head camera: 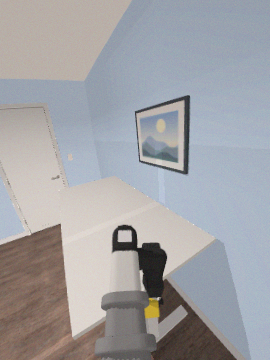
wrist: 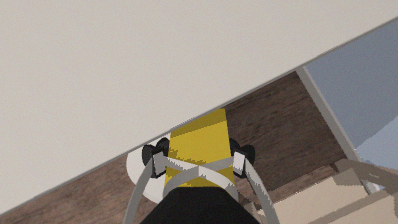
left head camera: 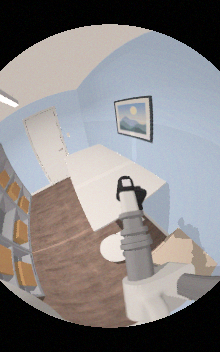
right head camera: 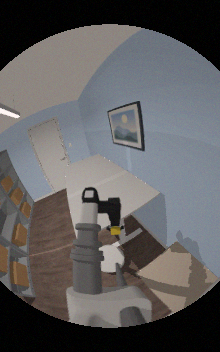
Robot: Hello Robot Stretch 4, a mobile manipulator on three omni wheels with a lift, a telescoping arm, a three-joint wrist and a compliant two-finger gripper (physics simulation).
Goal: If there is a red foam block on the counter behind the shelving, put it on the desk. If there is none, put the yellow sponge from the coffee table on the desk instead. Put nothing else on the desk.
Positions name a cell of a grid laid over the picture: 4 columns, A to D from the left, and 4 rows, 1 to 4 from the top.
Observation:
In view: my gripper (wrist: B3), a yellow sponge (wrist: C3), a tan coffee table (left head camera: D3), a white desk (head camera: B3), a white door (left head camera: A2) and a framed picture (head camera: C2).
The white desk shows as well in the wrist view (wrist: A2), in the left head camera view (left head camera: B2) and in the right head camera view (right head camera: B3). The white door shows as well in the right head camera view (right head camera: A2). The framed picture shows as well in the left head camera view (left head camera: C2) and in the right head camera view (right head camera: C2).

